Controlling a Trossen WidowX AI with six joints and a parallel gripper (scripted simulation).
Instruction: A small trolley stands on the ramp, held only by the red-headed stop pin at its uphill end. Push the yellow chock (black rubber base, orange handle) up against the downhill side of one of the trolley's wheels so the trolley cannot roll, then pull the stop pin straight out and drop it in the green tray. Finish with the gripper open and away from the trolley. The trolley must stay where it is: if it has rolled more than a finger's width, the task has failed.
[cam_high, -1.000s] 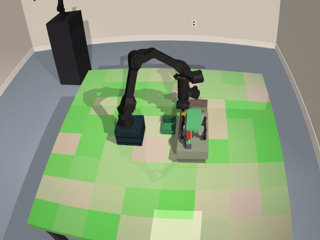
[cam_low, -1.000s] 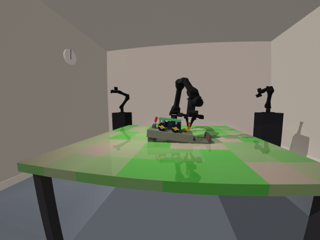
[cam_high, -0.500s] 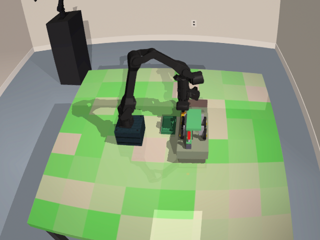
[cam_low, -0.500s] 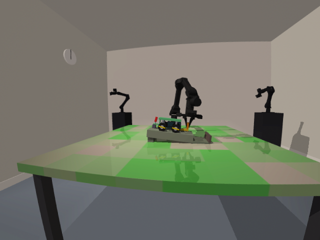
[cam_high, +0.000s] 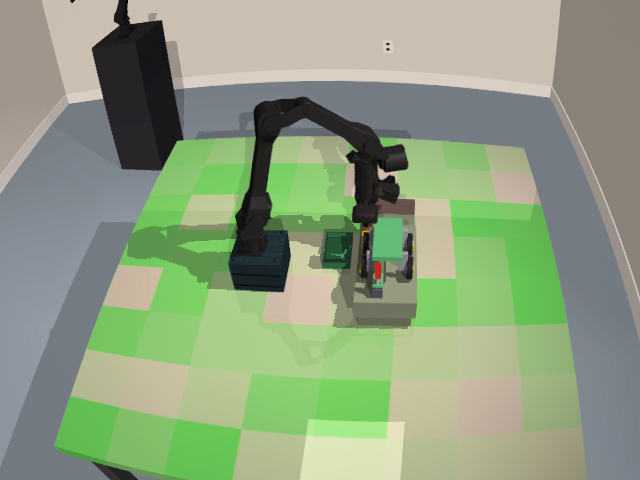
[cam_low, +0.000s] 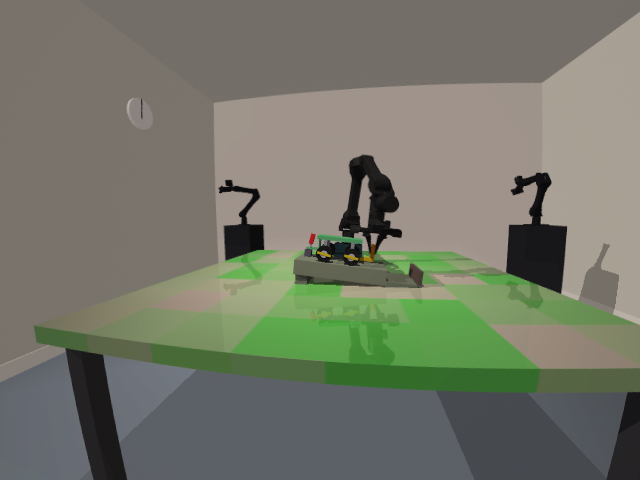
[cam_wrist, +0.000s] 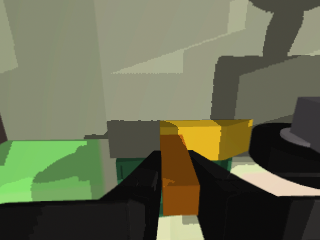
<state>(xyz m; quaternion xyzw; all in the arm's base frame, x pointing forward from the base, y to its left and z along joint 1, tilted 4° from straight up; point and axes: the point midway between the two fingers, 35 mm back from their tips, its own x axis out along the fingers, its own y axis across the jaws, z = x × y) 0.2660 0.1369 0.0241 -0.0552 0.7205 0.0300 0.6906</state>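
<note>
My gripper tip is 22 cm to the left of the red-headed stop pin, 6 cm short of it and 4 cm below it. Round my gripper tip: yellow chock: 2 cm to the right, 1 cm below; green tray: 10 cm below, 7 cm behind, 3 cm to the right; grey ramp: 11 cm to the right, 7 cm ahead, 4 cm below.
</note>
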